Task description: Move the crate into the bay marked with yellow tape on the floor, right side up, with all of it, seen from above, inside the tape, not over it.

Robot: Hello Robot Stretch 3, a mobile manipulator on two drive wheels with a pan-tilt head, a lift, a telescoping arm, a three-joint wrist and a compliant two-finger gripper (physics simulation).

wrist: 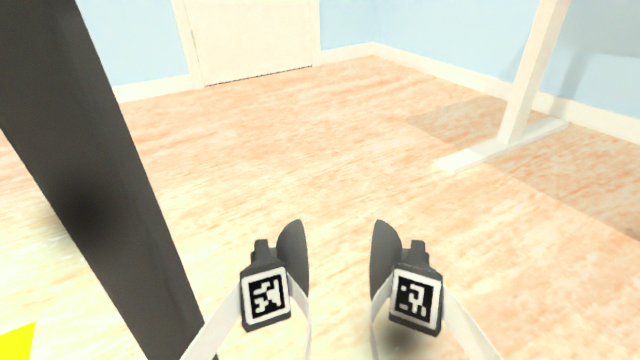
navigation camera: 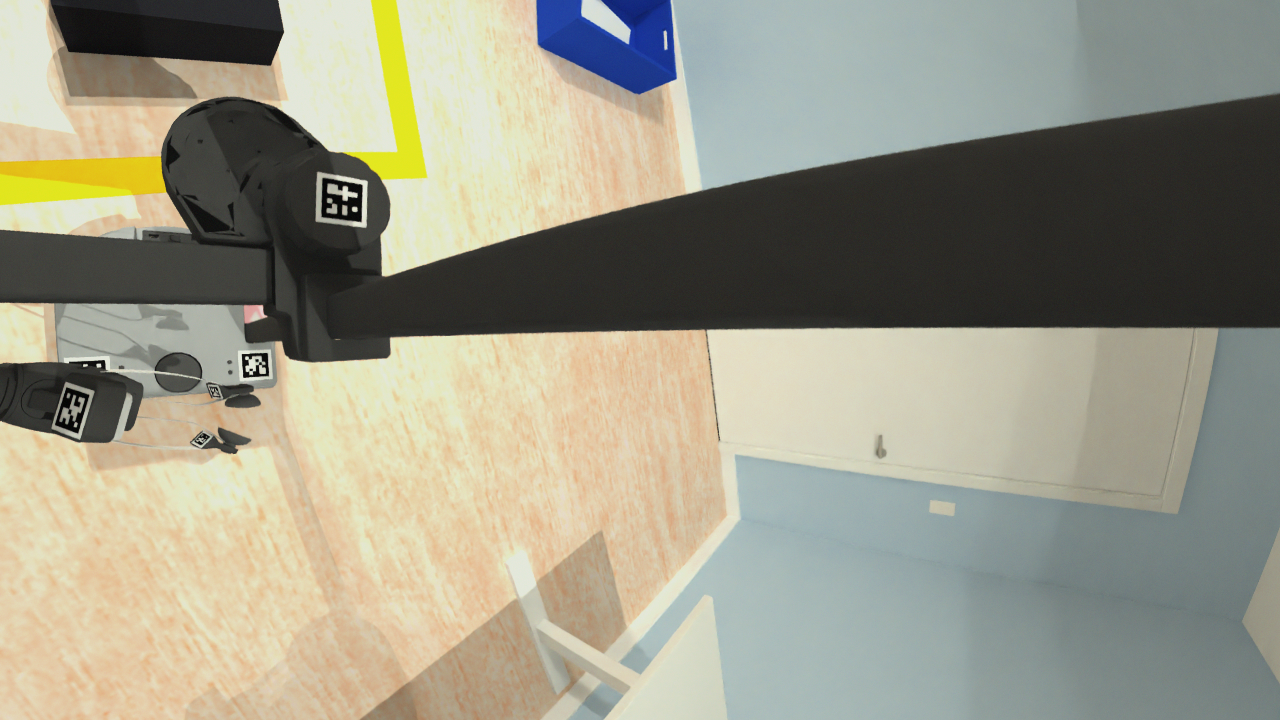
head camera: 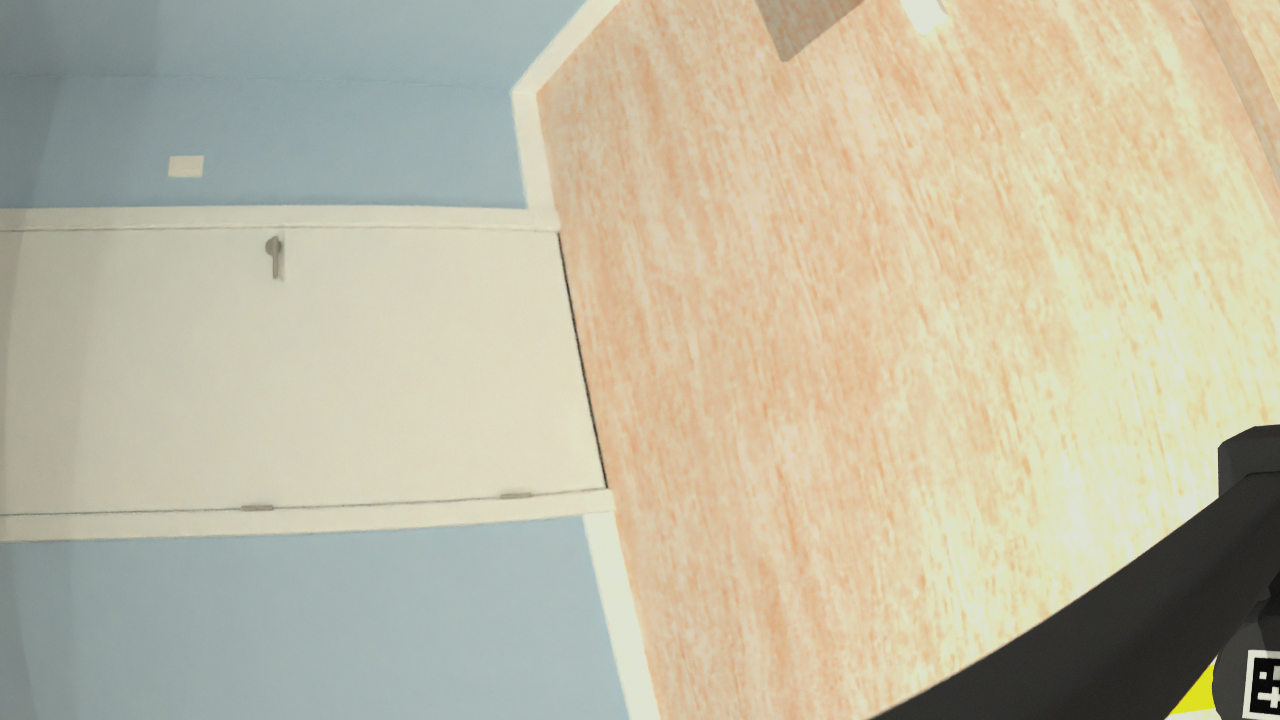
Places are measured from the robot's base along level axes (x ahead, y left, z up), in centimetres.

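Where they show: gripper, between the fingertips: (navigation camera: 253,420); robot's base, origin of its link: (navigation camera: 179,367).
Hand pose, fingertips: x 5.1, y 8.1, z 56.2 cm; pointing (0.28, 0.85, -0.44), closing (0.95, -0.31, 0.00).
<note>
Things, the pixels of their top centre, and the offset from my fingertips. "spot": a spot on its surface instead. Level surfaces: height alone.
- blue open-topped crate, centre of its top: (navigation camera: 630,6) dx -140.0, dy +118.7, dz -34.2 cm
- black box, a spot on its surface: (navigation camera: 170,31) spot: dx -71.4, dy -10.6, dz -45.0 cm
- white table, height of its surface: dz +15.8 cm
A blue open-topped crate (navigation camera: 586,51) stands on the floor at the top of the navigation view, close to the wall and outside the tape. Its opening faces up, and its far part is cut off by the frame edge. Yellow tape (navigation camera: 407,134) (head camera: 1194,696) (wrist: 15,344) marks a bay; one corner shows in the navigation view, and part is hidden behind my mast and head. My gripper (navigation camera: 238,419) (wrist: 338,245) is open, with floor visible between its fingers. It is beside my base at lower left in the navigation view, well apart from the crate.
A black box (navigation camera: 170,31) appears within the tape's corner. My grey base (navigation camera: 134,340) is below the tape line. A white table (navigation camera: 680,667) stands by the wall; its leg (wrist: 532,70) shows at right in the wrist view. A closed door (head camera: 295,376) (navigation camera: 948,402) (wrist: 250,35) is in the wall.
</note>
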